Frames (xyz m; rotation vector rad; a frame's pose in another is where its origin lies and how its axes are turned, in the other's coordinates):
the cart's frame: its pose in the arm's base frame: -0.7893 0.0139 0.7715 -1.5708 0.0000 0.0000
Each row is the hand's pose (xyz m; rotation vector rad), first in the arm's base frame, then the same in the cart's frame.
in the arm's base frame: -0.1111 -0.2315 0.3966 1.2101 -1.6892 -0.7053
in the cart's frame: 0.6782 0.3749 -0.2454 -2.0712 0.8728 2.1242
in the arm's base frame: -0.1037 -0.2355 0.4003 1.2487 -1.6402 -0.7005
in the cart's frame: 0.6856 0.3712 -0.2494 -2.1168 0.8329 2.0747
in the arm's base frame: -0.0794 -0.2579 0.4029 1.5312 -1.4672 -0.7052
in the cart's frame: 0.7099 0.3686 -0.2718 -2.1705 0.6312 1.7996
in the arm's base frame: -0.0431 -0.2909 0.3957 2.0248 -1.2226 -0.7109
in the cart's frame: 0.7462 0.3758 -0.3048 -2.0569 0.3646 1.3775
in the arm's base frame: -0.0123 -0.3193 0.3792 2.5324 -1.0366 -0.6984
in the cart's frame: 0.7770 0.3923 -0.3332 -1.7735 0.2010 1.0310
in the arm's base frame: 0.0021 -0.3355 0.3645 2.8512 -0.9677 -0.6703
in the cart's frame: 0.7914 0.4070 -0.3494 -1.5403 0.1559 0.8584
